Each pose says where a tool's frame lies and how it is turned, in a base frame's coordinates. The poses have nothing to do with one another.
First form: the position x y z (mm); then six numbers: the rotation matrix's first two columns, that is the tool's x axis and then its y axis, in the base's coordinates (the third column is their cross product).
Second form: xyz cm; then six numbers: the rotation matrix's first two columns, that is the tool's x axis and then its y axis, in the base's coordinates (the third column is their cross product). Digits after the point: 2 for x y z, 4 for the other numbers.
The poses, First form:
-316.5 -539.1 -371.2 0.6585 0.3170 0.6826 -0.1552 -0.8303 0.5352
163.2 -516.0 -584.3 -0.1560 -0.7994 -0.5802 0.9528 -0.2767 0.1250
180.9 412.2 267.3 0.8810 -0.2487 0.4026 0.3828 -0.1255 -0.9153
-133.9 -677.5 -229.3 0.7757 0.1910 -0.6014 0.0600 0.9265 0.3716
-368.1 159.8 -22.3 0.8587 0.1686 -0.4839 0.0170 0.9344 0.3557
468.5 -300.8 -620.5 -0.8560 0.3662 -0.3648 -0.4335 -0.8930 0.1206
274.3 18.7 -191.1 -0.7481 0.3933 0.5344 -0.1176 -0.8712 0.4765
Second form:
-31.65 -53.91 -37.12 0.6585 0.3170 0.6826 -0.1552 -0.8303 0.5352
16.32 -51.60 -58.43 -0.1560 -0.7994 -0.5802 0.9528 -0.2767 0.1250
18.09 41.22 26.73 0.8810 -0.2487 0.4026 0.3828 -0.1255 -0.9153
-13.39 -67.75 -22.93 0.7757 0.1910 -0.6014 0.0600 0.9265 0.3716
-36.81 15.98 -2.23 0.8587 0.1686 -0.4839 0.0170 0.9344 0.3557
46.85 -30.08 -62.05 -0.8560 0.3662 -0.3648 -0.4335 -0.8930 0.1206
27.43 1.87 -19.11 -0.7481 0.3933 0.5344 -0.1176 -0.8712 0.4765

